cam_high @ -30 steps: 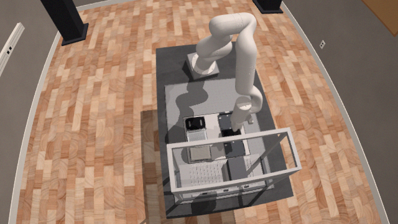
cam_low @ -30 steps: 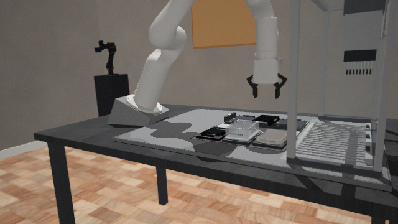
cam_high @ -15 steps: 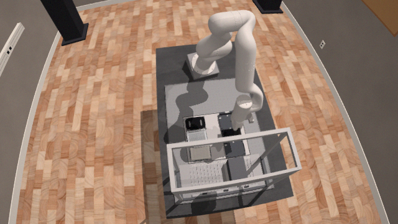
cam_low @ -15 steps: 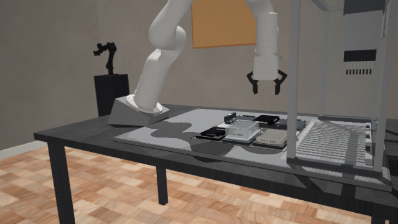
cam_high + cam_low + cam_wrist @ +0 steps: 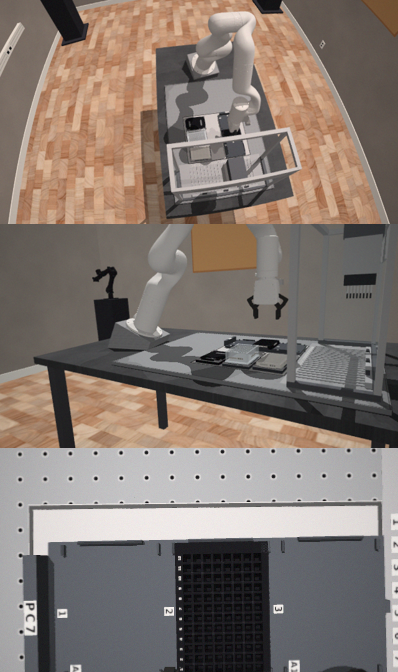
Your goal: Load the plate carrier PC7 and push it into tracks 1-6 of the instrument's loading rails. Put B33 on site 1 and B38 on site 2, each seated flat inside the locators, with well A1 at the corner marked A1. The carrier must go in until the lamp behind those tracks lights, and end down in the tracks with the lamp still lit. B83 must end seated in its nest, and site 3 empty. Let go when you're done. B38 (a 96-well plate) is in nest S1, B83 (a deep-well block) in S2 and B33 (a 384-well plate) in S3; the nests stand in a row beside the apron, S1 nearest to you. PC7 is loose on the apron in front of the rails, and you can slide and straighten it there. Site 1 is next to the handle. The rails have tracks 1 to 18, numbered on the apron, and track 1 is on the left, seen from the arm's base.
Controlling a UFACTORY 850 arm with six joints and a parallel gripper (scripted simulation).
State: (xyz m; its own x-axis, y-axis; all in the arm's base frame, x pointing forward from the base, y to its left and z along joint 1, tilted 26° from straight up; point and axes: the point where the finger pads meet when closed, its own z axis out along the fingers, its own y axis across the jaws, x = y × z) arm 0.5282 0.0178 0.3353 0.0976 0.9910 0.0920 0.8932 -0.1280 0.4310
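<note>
My gripper is now 220 mm to the left of the nest S3, 140 mm above it and 70 mm short of it. The rest, counted from my hand: nest S1 (200 mm to the right, 150 mm behind, 140 mm below); then black 96-well plate B38 (120 mm below, 20 mm to the left, 10 mm behind); then dark carrier PC7 (120 mm below, 20 mm to the left, 10 mm behind).
</note>
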